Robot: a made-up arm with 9 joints. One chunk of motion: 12 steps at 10 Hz.
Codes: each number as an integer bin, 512 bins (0 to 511) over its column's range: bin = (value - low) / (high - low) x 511, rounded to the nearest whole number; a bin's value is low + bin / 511 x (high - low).
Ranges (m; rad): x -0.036..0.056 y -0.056..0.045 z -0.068..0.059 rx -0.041..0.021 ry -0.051..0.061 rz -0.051..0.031
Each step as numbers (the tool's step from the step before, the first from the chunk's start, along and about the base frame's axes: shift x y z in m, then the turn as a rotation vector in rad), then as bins.
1 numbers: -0.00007 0.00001 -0.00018 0.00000 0.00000 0.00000
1 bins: 200 283 273 338 233 318
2 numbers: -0.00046 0.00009 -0.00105 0.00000 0.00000 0.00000
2 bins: 197 284 269 338 233 318
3 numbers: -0.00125 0.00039 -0.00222 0.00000 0.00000 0.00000
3 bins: 193 285 265 338 233 318
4 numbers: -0.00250 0.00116 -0.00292 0.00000 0.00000 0.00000
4 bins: 186 289 262 338 233 318
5 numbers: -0.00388 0.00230 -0.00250 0.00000 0.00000 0.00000
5 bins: 178 295 264 338 233 318
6 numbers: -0.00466 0.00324 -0.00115 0.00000 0.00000 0.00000
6 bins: 174 300 269 338 233 318
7 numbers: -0.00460 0.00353 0.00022 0.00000 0.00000 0.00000
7 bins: 174 301 274 338 233 318
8 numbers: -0.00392 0.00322 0.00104 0.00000 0.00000 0.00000
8 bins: 178 300 278 338 233 318
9 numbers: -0.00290 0.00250 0.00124 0.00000 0.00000 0.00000
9 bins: 184 296 279 338 233 318
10 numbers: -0.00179 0.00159 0.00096 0.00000 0.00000 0.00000
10 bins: 190 291 277 338 233 318
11 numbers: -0.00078 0.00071 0.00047 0.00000 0.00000 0.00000
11 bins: 196 287 275 338 233 318
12 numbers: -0.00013 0.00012 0.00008 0.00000 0.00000 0.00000
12 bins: 199 284 274 338 233 318
